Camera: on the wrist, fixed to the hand. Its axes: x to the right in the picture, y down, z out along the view.
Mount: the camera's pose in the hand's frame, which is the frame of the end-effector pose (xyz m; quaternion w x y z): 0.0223 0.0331 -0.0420 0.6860 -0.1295 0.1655 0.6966
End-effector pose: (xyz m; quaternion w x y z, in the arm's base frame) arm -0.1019 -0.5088 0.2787 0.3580 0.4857 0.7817 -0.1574
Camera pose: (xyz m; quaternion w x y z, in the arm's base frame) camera -0.0962 -0.4536 0.2953 0.2888 0.8575 0.2776 0.3230
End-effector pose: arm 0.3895 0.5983 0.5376 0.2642 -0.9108 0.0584 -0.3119
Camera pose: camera 0.3841 0.5453 0.5604 0.2709 -0.5667 0.7586 -0.1731
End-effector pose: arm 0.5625 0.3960 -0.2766 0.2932 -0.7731 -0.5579 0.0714
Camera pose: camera 0.6162 0.3937 -0.2551 0.1436 -0.9688 0.1951 0.0530
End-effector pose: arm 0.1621 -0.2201 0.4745 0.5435 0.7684 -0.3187 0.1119
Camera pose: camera 0.1664 -0.1971 0.5275 0.4472 0.2162 -0.6785 0.5413
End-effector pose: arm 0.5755 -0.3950 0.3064 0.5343 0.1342 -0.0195 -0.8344
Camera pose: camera 0.6064 -0.4245 0.2672 0.9683 0.1474 0.0896 -0.1805
